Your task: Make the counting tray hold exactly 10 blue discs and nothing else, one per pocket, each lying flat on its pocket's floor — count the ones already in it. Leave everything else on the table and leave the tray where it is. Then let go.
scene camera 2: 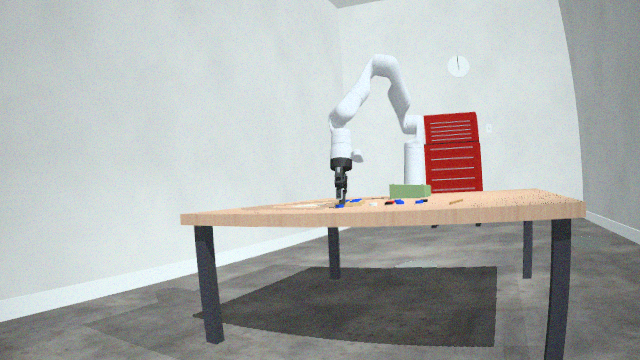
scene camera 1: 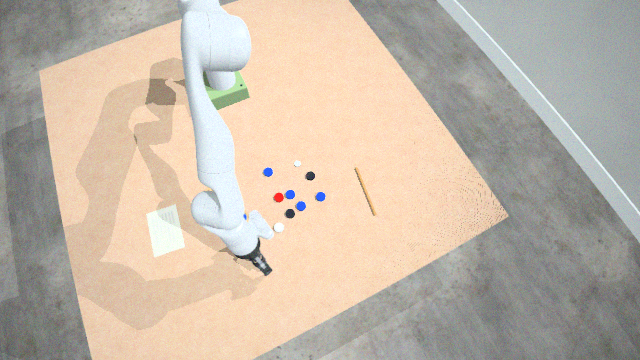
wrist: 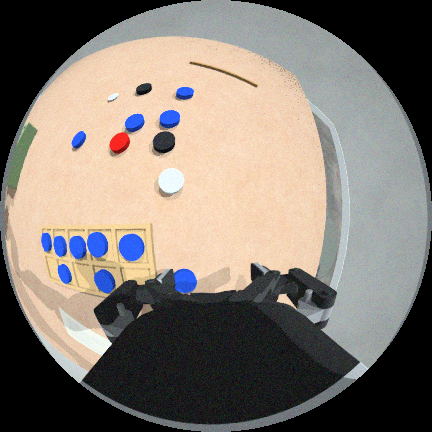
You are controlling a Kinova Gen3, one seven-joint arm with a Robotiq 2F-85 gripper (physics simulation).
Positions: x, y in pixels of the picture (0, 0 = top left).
Scene:
a paper sheet (scene camera 1: 165, 231): on the table

